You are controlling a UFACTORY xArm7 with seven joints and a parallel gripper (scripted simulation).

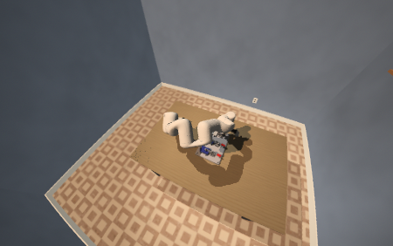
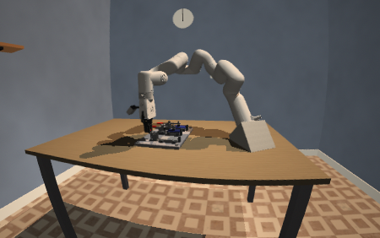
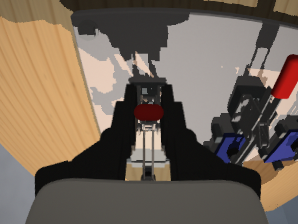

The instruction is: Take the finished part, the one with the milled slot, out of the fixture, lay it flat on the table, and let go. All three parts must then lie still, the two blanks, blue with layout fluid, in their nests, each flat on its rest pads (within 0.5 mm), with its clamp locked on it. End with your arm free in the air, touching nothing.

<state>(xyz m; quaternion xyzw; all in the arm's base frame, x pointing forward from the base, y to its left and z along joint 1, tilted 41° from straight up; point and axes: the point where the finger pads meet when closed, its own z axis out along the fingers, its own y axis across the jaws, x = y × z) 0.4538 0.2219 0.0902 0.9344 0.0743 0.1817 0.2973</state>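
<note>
Right now my hand is 13 cm past the finished part and 5 cm above it. The rest, counted from my hand: grey fixture plate (11 cm to the right, 7 cm below, 6 cm behind).
</note>
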